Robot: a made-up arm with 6 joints.
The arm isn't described. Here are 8 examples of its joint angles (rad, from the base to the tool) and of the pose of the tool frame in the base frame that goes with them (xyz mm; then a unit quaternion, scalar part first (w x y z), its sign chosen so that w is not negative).
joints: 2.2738 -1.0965 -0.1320 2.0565 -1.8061 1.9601
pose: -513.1 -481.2 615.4 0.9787 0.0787 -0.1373 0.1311
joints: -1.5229 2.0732 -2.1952 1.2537 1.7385 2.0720
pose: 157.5 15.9 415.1 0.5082 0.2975 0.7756 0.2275
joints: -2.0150 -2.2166 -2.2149 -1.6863 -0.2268 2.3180
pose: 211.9 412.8 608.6 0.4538 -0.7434 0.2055 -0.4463
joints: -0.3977 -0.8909 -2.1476 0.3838 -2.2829 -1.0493
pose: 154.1 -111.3 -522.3 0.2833 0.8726 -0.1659 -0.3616
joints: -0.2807 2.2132 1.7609 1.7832 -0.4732 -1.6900
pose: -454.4 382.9 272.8 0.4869 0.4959 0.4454 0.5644
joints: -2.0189 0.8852 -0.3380 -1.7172 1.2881 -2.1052
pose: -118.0 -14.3 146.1 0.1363 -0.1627 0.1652 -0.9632
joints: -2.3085 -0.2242 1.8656 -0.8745 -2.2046 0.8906
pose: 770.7 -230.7 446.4 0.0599 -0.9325 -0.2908 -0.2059
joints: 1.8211 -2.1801 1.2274 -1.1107 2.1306 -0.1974
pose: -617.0 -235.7 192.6 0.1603 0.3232 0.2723 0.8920
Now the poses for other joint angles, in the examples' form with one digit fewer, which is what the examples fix.
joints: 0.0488 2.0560 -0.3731 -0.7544 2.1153 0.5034
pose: -10 113 250 0.488 0.026 -0.863 -0.127
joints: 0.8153 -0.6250 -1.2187 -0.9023 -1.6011 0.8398
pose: -545 231 111 0.737 0.171 -0.625 -0.194
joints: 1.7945 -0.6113 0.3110 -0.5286 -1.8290 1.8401
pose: -442 -69 575 0.201 0.247 -0.155 -0.935
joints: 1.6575 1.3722 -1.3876 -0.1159 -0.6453 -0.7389
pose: -168 104 584 0.070 0.416 0.641 0.642
